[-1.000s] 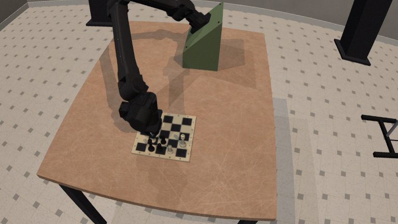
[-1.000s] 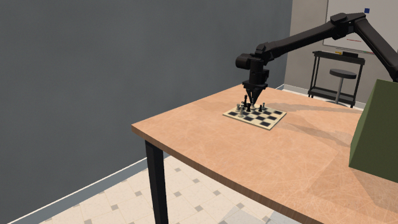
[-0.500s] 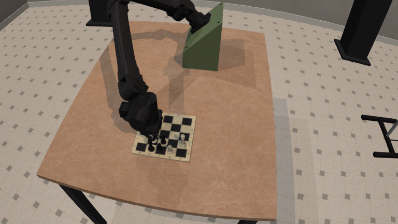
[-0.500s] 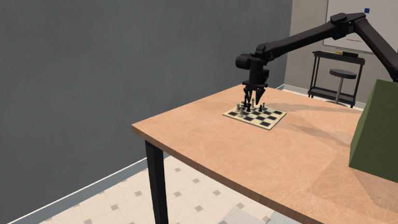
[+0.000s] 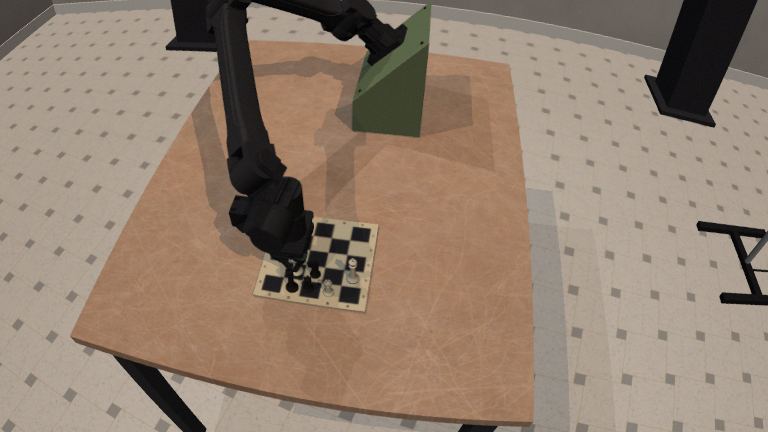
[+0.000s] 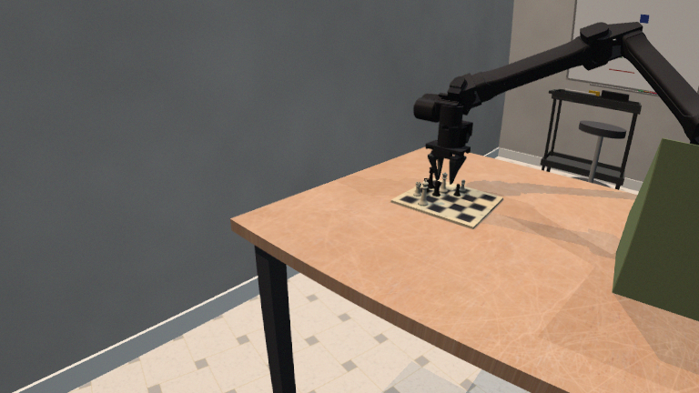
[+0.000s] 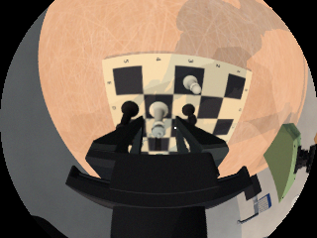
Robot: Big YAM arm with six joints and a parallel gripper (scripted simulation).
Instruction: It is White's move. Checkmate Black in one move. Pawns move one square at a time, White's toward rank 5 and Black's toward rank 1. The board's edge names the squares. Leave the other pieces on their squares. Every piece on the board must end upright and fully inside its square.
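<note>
The black piece is 4 cm ahead of my hand. The rest, counted from my hand: tall white piece 1 cm behind, 11 cm to the left; white pawn 4 cm behind, 4 cm to the right, 2 cm below; chessboard 4 cm behind, 3 cm to the left, 4 cm below.
</note>
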